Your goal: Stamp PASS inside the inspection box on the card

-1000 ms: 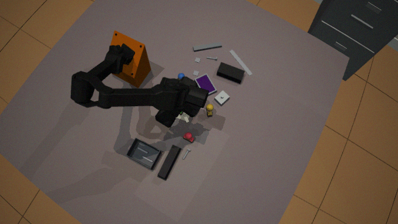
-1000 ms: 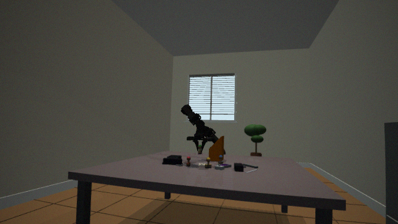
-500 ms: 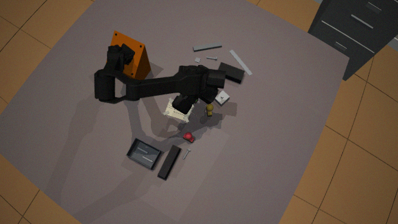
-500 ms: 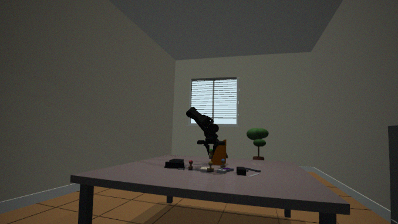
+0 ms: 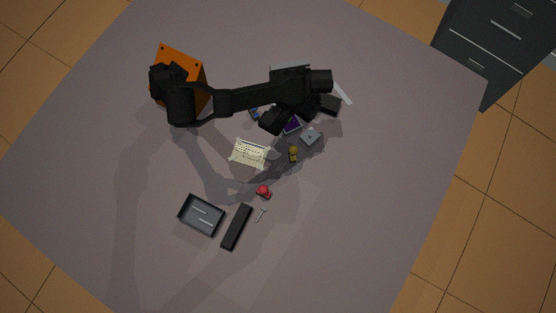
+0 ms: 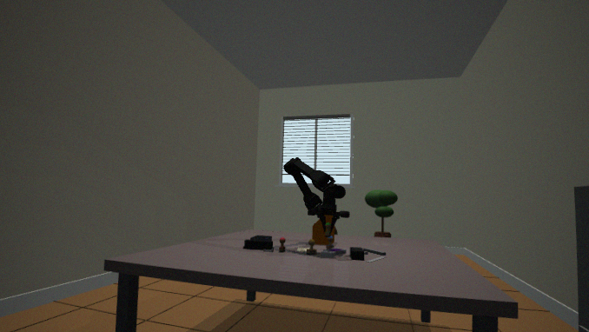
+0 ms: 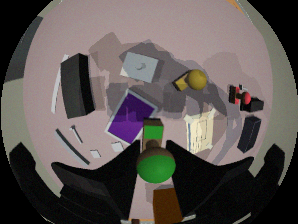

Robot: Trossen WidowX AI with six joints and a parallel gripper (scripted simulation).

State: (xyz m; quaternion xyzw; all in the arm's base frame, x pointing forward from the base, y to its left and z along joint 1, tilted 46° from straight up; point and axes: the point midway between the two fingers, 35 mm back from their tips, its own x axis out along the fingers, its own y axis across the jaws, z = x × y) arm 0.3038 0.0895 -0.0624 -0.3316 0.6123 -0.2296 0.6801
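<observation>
The purple ink pad is 1 cm behind my gripper tip, 3 cm to the left of it and 9 cm below it. From my gripper tip the other things lie so: green-knobbed stamp (right at my gripper tip); yellow stamp (7 cm ahead, 5 cm to the right, 7 cm below); small white block (8 cm ahead, 3 cm to the left, 8 cm below).
</observation>
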